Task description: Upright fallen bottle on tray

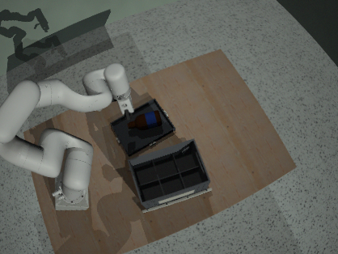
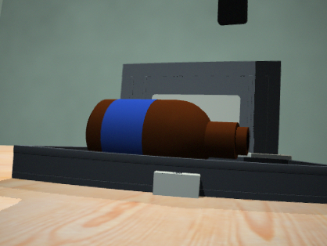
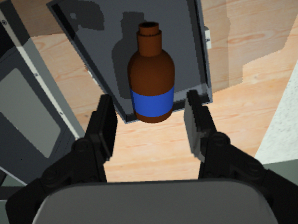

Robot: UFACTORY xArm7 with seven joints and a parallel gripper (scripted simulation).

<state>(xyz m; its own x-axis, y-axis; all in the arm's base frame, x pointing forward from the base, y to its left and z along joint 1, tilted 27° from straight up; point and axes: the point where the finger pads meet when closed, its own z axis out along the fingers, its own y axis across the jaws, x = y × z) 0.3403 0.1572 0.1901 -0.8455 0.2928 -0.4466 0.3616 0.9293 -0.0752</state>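
The bottle is 140 mm below my hand, 50 mm ahead of it and 20 mm to the right of it. The rest, counted from my hand: dark crate (300 mm to the right, 100 mm below, 30 mm behind); tray (170 mm below, 30 mm ahead, 20 mm to the right).
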